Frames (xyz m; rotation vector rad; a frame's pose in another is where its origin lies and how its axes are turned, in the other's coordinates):
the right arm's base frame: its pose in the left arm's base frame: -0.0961 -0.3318 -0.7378 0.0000 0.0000 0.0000
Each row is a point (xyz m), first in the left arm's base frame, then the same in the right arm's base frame.
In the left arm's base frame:
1: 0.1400 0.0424 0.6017
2: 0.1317 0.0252 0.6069
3: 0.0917 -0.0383 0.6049
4: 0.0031 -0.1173 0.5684
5: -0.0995 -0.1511 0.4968
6: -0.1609 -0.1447 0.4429
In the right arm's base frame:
1: 0.2361 0.3742 1.3395
2: 0.2278 0.3570 1.3447
3: 0.1878 0.2935 1.3427
4: 0.0992 0.2145 1.3062
5: -0.0034 0.1807 1.2346
6: -0.0648 0.1871 1.1807

